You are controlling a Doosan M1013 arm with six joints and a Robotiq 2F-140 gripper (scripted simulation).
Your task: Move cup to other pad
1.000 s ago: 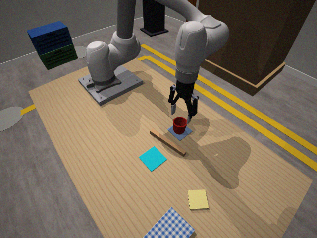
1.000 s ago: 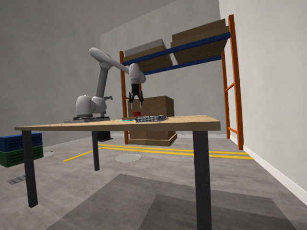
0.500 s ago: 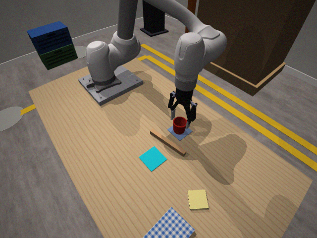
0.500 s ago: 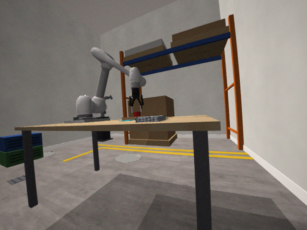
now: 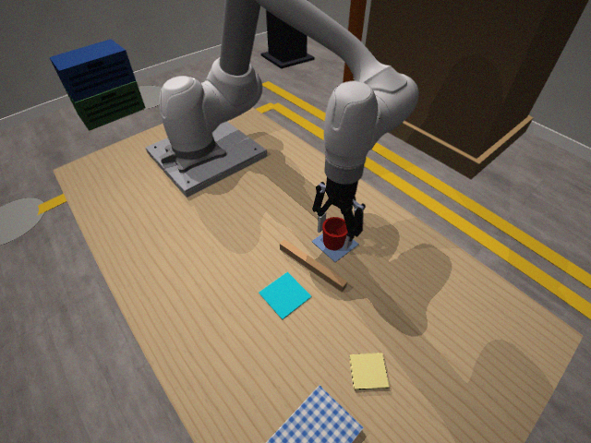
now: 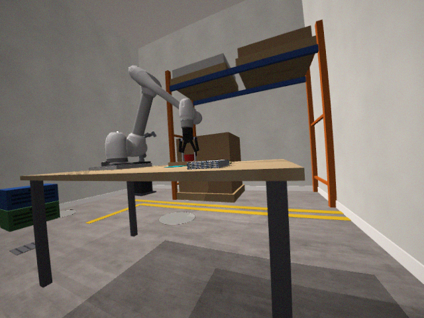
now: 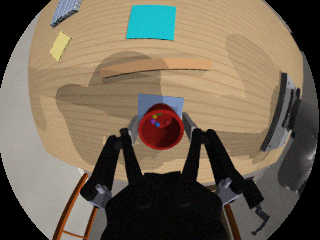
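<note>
Right now my hand is 30 mm above the red cup. The rest, counted from my hand: cyan pad: 210 mm to the right, 60 mm below, 60 mm ahead; then wooden rail: 100 mm to the right, 50 mm below, 30 mm ahead.
</note>
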